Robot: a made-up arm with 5 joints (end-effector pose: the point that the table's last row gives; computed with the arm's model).
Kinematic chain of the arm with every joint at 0, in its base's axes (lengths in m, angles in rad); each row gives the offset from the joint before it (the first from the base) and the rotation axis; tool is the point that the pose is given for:
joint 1: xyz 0 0 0.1 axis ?
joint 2: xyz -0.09 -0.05 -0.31 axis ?
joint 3: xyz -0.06 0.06 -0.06 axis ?
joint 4: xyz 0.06 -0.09 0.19 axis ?
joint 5: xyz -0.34 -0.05 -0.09 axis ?
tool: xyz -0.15 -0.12 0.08
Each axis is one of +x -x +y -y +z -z.
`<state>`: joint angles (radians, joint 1 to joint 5).
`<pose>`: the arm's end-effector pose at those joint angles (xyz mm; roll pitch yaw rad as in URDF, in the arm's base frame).
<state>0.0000 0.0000 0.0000 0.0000 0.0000</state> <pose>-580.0 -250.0 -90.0 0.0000 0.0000 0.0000</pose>
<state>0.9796 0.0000 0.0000 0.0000 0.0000</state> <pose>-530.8 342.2 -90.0 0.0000 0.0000 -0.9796</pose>
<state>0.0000 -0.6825 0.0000 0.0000 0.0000</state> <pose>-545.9 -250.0 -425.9 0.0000 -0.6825 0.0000</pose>
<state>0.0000 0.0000 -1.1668 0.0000 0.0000</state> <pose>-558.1 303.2 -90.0 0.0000 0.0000 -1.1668</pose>
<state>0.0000 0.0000 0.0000 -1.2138 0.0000</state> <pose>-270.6 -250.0 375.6 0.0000 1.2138 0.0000</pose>
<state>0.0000 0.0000 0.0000 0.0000 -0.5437</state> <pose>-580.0 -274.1 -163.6 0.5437 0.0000 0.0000</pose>
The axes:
joint 1: -z
joint 2: +y
joint 3: +z
joint 4: -y
joint 5: -x

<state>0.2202 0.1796 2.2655 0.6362 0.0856</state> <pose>199.7 -131.7 -430.7 0.1019 -0.7431 1.9256</pose>
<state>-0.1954 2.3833 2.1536 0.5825 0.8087</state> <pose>-314.9 -281.1 -336.7 1.7189 0.0834 0.9703</pose>
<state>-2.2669 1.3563 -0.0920 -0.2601 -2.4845</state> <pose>138.8 -103.5 324.0 0.4532 1.4704 0.2140</pose>
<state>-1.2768 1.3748 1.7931 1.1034 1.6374</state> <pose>41.3 -404.0 -298.3 0.0430 -0.2747 1.7510</pose>
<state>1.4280 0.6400 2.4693 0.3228 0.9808</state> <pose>-111.3 -230.4 -402.6 -0.4351 -0.7720 0.7447</pose>
